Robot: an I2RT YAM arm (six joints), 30 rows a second.
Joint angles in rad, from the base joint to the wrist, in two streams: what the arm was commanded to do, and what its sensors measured. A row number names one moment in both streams.
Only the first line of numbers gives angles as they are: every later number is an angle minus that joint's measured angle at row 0.
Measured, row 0:
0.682 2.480 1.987 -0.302 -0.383 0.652
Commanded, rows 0 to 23:
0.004 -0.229 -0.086 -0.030 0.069 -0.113
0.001 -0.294 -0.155 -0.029 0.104 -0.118
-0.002 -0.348 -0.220 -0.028 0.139 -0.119
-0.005 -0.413 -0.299 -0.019 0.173 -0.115
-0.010 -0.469 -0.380 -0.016 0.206 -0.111
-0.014 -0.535 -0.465 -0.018 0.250 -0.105
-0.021 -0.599 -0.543 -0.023 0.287 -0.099
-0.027 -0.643 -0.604 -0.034 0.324 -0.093
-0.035 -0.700 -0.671 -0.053 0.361 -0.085
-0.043 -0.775 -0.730 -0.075 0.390 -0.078
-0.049 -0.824 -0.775 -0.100 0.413 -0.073
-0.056 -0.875 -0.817 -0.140 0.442 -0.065
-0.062 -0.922 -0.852 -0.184 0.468 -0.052
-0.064 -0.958 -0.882 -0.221 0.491 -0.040
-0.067 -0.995 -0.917 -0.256 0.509 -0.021
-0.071 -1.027 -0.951 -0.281 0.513 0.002
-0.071 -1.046 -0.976 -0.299 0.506 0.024
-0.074 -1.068 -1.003 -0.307 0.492 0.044
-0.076 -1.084 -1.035 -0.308 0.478 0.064
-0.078 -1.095 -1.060 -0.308 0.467 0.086
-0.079 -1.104 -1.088 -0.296 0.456 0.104
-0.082 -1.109 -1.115 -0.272 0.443 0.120
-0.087 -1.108 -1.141 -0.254 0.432 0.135
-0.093 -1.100 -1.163 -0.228 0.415 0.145
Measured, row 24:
-0.079 -1.098 -1.118 -0.251 0.435 0.075
